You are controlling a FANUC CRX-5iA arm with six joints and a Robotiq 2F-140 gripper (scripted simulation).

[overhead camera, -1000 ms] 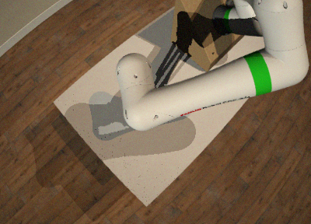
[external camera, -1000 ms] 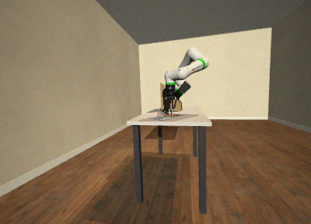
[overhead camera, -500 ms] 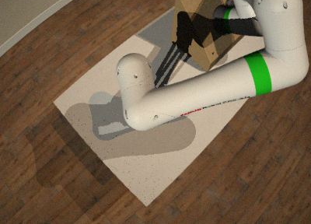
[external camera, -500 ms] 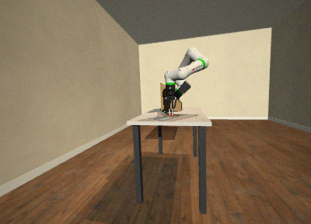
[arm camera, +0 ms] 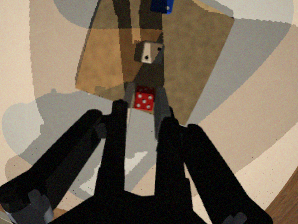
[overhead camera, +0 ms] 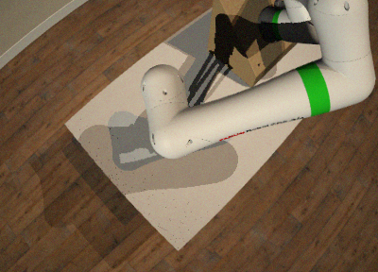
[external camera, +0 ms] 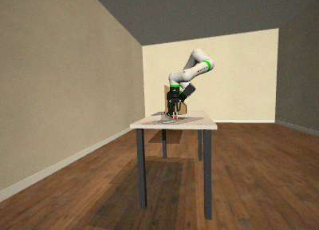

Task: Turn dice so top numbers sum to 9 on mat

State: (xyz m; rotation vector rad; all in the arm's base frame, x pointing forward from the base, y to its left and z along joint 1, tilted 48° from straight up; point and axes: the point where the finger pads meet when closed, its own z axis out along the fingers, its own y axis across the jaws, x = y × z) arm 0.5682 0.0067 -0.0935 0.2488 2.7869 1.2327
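The red die lies 30 mm below my hand. From my hand the other things lie so: white die (50 mm behind, 30 mm below, 10 mm to the left); then mat (50 mm behind, 40 mm below, 10 mm to the left); then blue die (100 mm behind, 30 mm below, 10 mm to the left).
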